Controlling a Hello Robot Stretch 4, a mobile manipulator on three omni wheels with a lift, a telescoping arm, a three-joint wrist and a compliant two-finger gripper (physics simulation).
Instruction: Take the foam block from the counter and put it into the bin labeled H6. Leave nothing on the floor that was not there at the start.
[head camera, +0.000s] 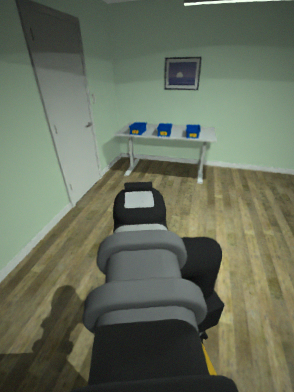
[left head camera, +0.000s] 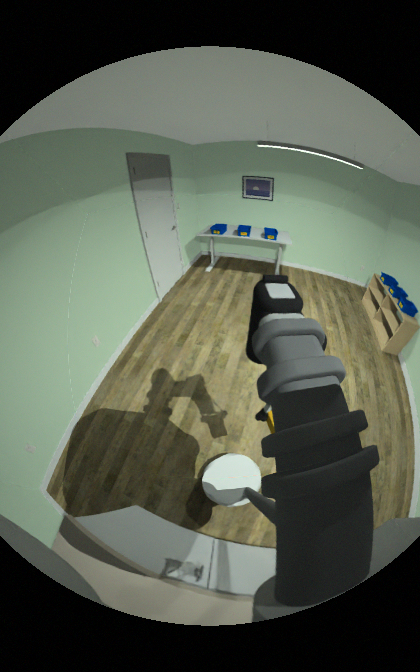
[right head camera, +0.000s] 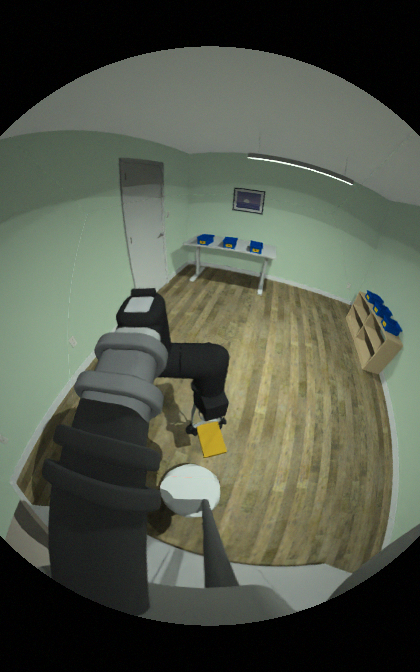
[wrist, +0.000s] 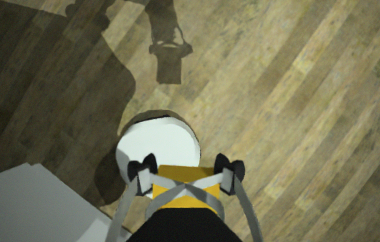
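Seen in the pictures: gripper, fingertip midpoint: (wrist: 186, 166); robot's base, origin of the base link: (wrist: 161, 152).
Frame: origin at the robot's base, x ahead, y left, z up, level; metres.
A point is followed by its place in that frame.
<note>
My gripper (right head camera: 207, 425) (wrist: 186, 166) @(x 0.251, y -0.088, z 0.986 m) is shut on the yellow foam block (right head camera: 212, 441) (wrist: 172, 172) @(x 0.249, y -0.075, z 1.013 m), which hangs from the fingertips above the floor. A sliver of the block also shows in the head camera view (head camera: 209, 362) @(x 0.207, y -0.128, z 1.034 m) beside my arm. Three blue bins (head camera: 138, 128) @(x 2.992, y -0.057, z 0.791 m) (head camera: 164, 130) @(x 2.871, y -0.428, z 0.782 m) (head camera: 193, 131) @(x 2.746, y -0.819, z 0.791 m) with yellow labels stand in a row on the white table at the far wall. More blue bins (left head camera: 407, 306) (right head camera: 391, 326) stand on the wooden shelf unit at the right. The labels are too small to read, so I cannot tell which bin is H6.
The white table (head camera: 210, 133) @(x 2.969, y -1.159, z 0.693 m) stands right of the grey door (head camera: 65, 110) @(x 2.512, y 0.792, z 1.152 m). The wooden shelf unit (left head camera: 402, 337) (right head camera: 385, 353) stands by the right wall. The counter (left head camera: 125, 584) is at the lower left, close to me. A round white disc (left head camera: 231, 471) (right head camera: 190, 484) (wrist: 155, 142) @(x 0.084, y 0.031, z 0.187 m) is low beneath the gripper.
</note>
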